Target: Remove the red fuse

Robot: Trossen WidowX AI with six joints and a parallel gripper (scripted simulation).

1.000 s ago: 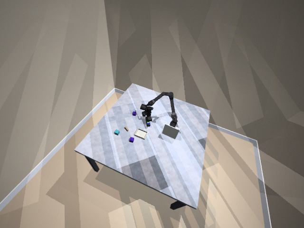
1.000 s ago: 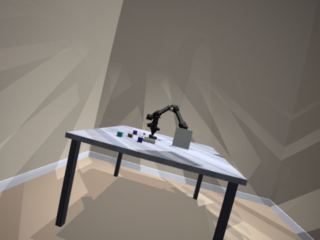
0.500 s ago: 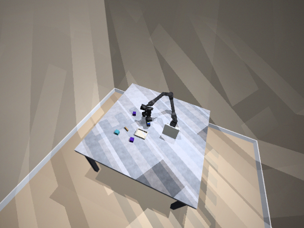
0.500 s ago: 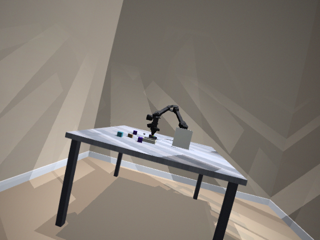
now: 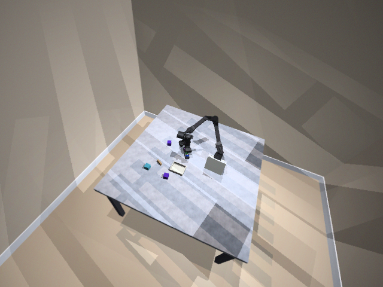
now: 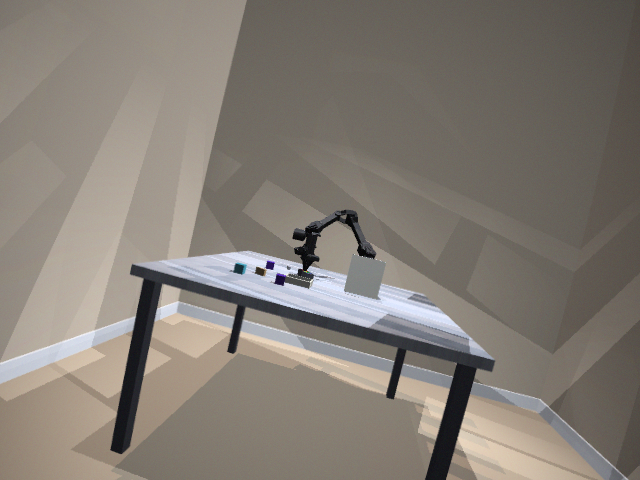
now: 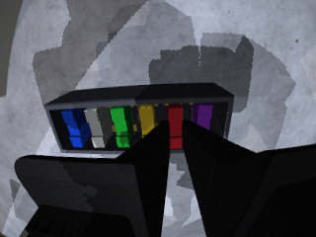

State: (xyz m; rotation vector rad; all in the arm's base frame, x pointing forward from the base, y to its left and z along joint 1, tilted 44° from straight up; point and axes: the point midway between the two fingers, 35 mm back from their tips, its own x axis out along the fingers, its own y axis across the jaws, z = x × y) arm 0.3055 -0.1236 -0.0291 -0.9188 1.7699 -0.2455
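My gripper tip is 220 mm to the right of the tray and 30 mm above it. Round my gripper tip: cyan cube 310 mm to the left, 270 mm ahead, 20 mm below; then red fuse 10 mm below; then tan block 230 mm to the left, 190 mm ahead, 20 mm below.
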